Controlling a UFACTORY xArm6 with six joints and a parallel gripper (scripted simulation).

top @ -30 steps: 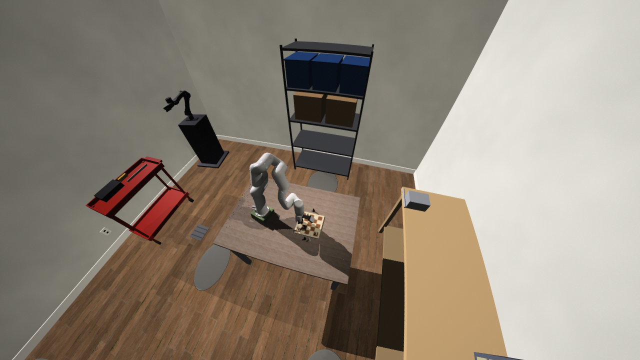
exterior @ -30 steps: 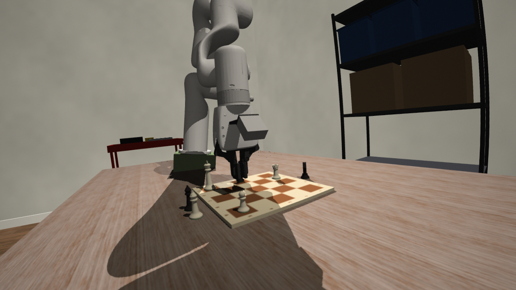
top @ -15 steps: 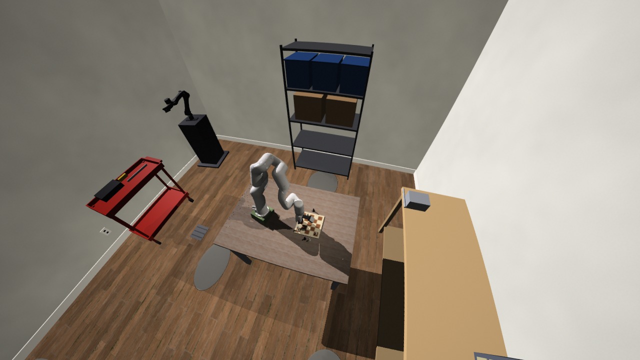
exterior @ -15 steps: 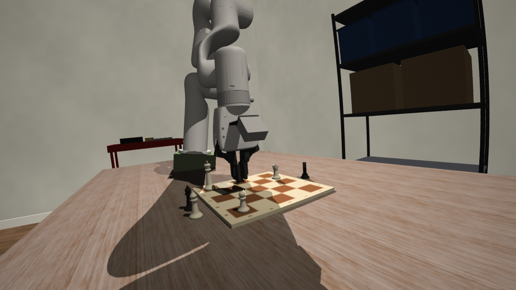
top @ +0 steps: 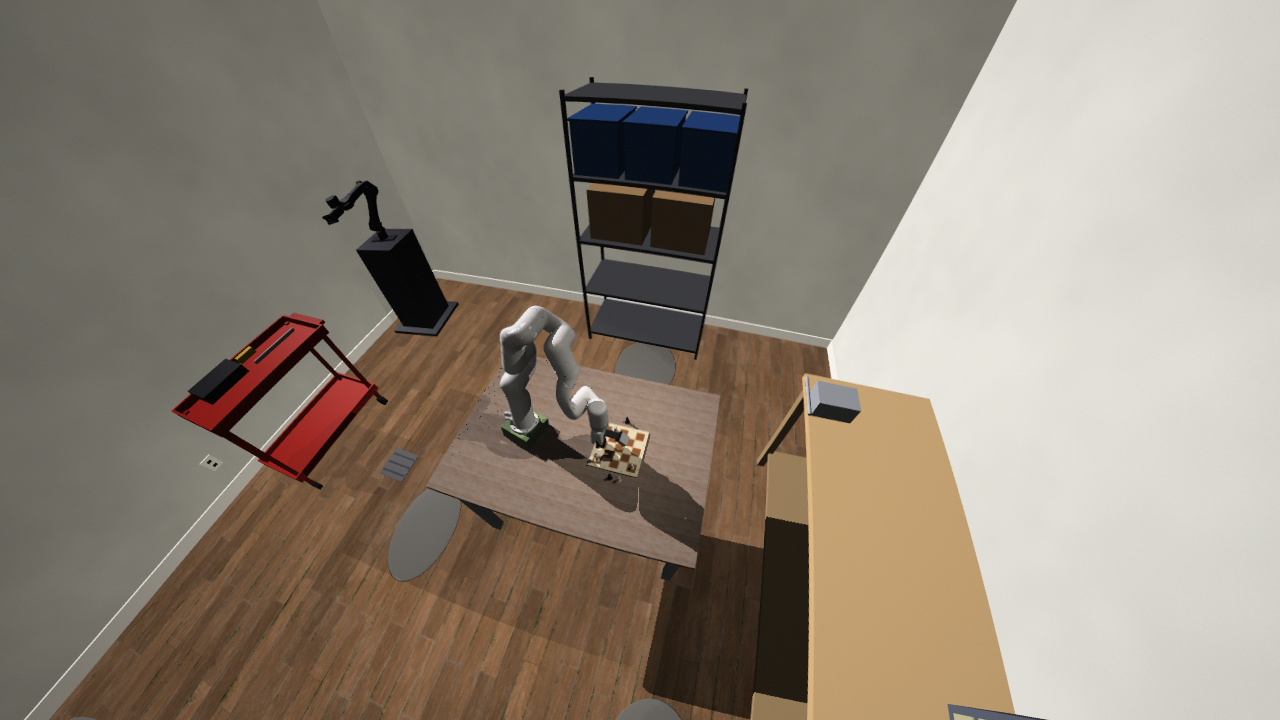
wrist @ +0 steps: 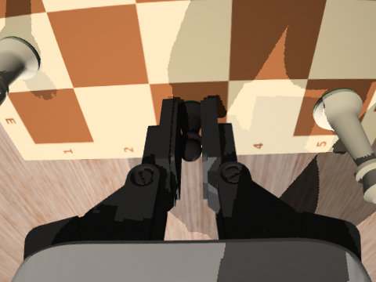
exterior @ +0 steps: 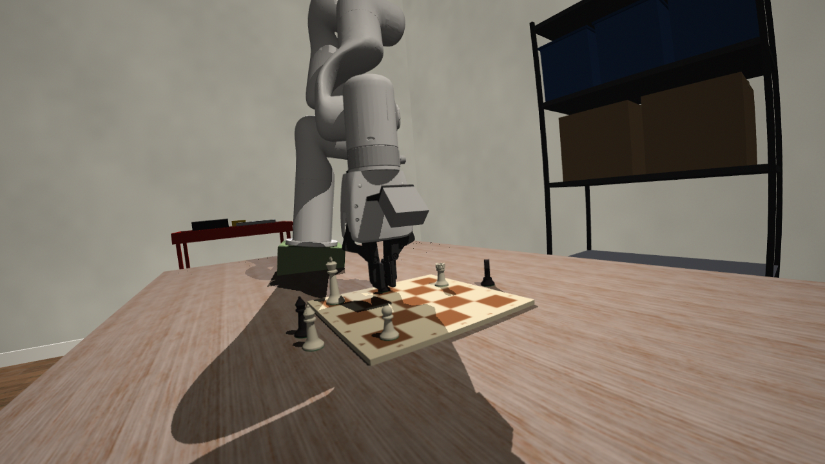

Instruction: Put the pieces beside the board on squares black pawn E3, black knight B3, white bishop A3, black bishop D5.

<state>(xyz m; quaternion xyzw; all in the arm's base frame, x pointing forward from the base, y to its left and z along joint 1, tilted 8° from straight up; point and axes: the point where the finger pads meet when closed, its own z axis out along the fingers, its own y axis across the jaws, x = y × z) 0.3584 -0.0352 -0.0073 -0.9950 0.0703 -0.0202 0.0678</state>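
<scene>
Right now my hand is 10 mm above the black pawn. From my hand the other things lie so: black knight (60 mm ahead, 150 mm to the right, 10 mm below); then chessboard (80 mm ahead, 10 mm to the right, 30 mm below); then tall white piece (10 mm behind, 80 mm to the right).
</scene>
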